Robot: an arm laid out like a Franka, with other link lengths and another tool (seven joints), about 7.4 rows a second.
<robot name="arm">
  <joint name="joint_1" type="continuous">
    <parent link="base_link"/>
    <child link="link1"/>
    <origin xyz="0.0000 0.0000 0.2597"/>
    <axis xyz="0 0 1"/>
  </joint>
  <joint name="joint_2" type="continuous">
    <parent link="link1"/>
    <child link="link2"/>
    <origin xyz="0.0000 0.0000 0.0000"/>
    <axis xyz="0 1 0"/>
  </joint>
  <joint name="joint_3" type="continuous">
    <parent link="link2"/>
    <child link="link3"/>
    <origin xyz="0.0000 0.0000 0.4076"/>
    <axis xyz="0 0 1"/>
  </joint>
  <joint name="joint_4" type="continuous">
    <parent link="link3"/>
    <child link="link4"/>
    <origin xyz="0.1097 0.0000 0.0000"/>
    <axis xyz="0 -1 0"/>
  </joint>
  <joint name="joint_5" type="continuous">
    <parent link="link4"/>
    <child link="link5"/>
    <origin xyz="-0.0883 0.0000 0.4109"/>
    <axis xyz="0 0 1"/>
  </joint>
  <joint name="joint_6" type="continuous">
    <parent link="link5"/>
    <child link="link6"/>
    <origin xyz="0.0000 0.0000 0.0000"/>
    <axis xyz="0 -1 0"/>
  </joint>
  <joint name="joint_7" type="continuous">
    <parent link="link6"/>
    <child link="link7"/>
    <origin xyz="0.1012 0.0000 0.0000"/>
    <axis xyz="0 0 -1"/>
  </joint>
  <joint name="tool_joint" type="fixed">
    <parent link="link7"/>
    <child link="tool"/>
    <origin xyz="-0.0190 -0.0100 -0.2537" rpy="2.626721 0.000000 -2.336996"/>
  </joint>
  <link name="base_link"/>
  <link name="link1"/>
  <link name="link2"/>
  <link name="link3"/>
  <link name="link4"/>
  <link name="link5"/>
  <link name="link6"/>
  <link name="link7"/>
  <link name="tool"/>
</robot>
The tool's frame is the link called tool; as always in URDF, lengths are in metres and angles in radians. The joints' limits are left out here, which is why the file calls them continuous.
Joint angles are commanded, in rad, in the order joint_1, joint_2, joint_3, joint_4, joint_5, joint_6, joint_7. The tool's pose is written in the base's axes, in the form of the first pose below.
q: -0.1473 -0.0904 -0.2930 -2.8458 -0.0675 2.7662 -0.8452
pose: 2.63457 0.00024 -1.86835 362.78 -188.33 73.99
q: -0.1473 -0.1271 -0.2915 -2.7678 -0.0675 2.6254 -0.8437
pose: 2.60771 0.00578 -1.87052 377.17 -195.73 102.47
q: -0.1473 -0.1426 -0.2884 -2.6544 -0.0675 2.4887 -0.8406
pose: 2.59909 0.00301 -1.87459 403.86 -210.03 140.17
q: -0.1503 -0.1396 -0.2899 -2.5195 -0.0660 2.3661 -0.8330
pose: 2.60766 -0.00425 -1.89353 435.48 -231.27 184.41
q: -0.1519 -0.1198 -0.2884 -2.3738 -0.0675 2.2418 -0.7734
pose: 2.60983 -0.01804 -1.95909 464.98 -249.78 229.48
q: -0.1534 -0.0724 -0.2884 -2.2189 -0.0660 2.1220 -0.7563
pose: 2.59933 -0.03495 -1.98568 494.45 -268.20 267.71
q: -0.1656 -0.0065 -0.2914 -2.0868 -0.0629 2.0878 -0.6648
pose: 2.63850 -0.05210 -2.09860 528.44 -293.95 292.83
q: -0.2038 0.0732 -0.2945 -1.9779 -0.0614 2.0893 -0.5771
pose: 2.68023 -0.06689 -2.22946 553.44 -333.15 300.55
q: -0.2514 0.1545 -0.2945 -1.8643 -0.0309 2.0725 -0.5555
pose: 2.70006 -0.05858 -2.31084 573.99 -371.83 304.78
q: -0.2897 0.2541 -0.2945 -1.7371 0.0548 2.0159 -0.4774
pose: 2.66795 -0.01149 -2.45651 596.90 -392.45 295.43
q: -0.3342 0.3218 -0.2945 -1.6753 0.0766 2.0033 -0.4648
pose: 2.65315 -0.01456 -2.51729 598.74 -423.54 278.00
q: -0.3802 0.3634 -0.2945 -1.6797 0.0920 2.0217 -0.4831
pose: 2.62821 -0.02120 -2.55105 582.91 -450.91 247.79
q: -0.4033 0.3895 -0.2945 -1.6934 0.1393 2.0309 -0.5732
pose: 2.59149 0.00551 -2.50680 575.33 -457.94 222.57
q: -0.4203 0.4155 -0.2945 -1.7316 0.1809 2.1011 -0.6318
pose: 2.59604 0.03229 -2.49204 571.57 -467.46 191.13
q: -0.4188 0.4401 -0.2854 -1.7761 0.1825 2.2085 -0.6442
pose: 2.63624 0.02905 -2.47823 577.93 -470.65 161.31
